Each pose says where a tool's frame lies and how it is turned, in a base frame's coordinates. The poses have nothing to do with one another.
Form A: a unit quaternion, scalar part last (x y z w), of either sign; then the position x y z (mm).
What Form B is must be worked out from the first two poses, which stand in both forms.
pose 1, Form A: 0.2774 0.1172 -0.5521 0.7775 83.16 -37.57 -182.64
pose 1, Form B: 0.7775 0.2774 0.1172 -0.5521 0.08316 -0.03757 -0.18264
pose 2, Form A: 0.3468 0.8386 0.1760 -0.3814 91.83 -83.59 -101.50
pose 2, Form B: 0.3814 -0.3468 -0.8386 -0.1760 0.09183 -0.08359 -0.10150
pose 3, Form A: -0.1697 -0.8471 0.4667 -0.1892 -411.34 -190.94 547.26
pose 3, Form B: 0.1892 0.1697 0.8471 -0.4667 -0.41134 -0.19094 0.54726
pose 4, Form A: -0.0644 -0.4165 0.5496 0.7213 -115.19 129.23 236.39
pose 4, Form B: 0.7213 -0.0644 -0.4165 0.5496 -0.11519 0.12923 0.23639
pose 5, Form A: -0.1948 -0.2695 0.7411 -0.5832 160.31 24.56 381.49
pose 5, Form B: 0.5832 0.1948 0.2695 -0.7411 0.16031 0.02456 0.38149
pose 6, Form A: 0.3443 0.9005 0.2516 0.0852 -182.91 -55.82 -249.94
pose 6, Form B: 0.0852 0.3443 0.9005 0.2516 -0.18291 -0.05582 -0.24994
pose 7, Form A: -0.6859 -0.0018 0.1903 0.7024 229.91 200.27 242.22
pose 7, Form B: 0.7024 -0.6859 -0.0018 0.1903 0.22991 0.20027 0.24222
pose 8, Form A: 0.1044 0.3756 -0.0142 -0.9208 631.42 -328.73 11.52
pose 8, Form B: 0.9208 -0.1044 -0.3756 0.0142 0.63142 -0.32873 0.01152
